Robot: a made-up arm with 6 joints. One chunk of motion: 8 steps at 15 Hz.
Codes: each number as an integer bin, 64 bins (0 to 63) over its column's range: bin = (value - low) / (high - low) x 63, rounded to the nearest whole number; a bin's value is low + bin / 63 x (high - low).
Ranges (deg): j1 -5..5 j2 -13..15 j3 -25..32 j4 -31..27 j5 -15..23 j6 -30..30
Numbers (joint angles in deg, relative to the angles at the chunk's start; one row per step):
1: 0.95 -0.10 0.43 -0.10 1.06 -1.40
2: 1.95 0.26 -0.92 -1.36 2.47 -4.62
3: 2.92 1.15 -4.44 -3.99 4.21 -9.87
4: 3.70 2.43 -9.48 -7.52 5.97 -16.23
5: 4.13 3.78 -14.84 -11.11 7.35 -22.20
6: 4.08 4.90 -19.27 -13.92 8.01 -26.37
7: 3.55 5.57 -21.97 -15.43 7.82 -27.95
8: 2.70 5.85 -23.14 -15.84 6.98 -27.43
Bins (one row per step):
1: 37 29 28 34 27 30
2: 44 30 27 32 29 27
3: 50 32 23 29 32 21
4: 55 35 17 26 35 14
5: 58 38 11 22 37 8
6: 57 40 6 19 38 4
7: 54 42 3 17 38 2
8: 49 42 2 16 36 3

